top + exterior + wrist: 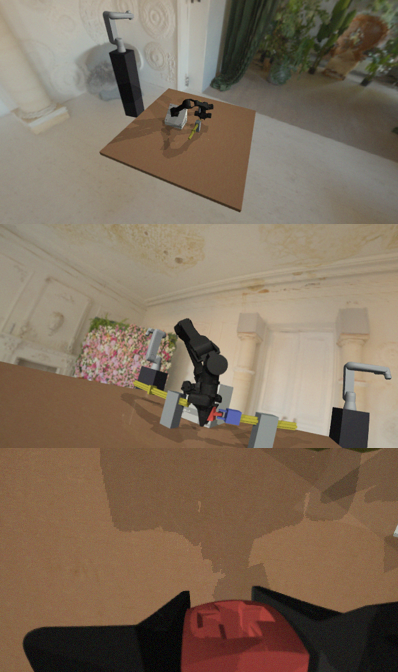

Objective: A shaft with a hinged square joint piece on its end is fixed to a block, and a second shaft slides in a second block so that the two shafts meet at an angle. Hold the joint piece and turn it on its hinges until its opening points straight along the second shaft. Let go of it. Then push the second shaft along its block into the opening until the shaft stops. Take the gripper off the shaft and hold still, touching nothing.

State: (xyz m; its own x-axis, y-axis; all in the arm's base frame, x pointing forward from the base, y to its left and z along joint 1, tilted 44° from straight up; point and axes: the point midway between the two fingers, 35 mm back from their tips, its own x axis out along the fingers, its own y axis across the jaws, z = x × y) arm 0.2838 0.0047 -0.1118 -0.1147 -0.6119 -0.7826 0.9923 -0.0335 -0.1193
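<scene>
Now: the red joint piece 4 cm above my gripper tip and 1 cm to the left of it.
</scene>
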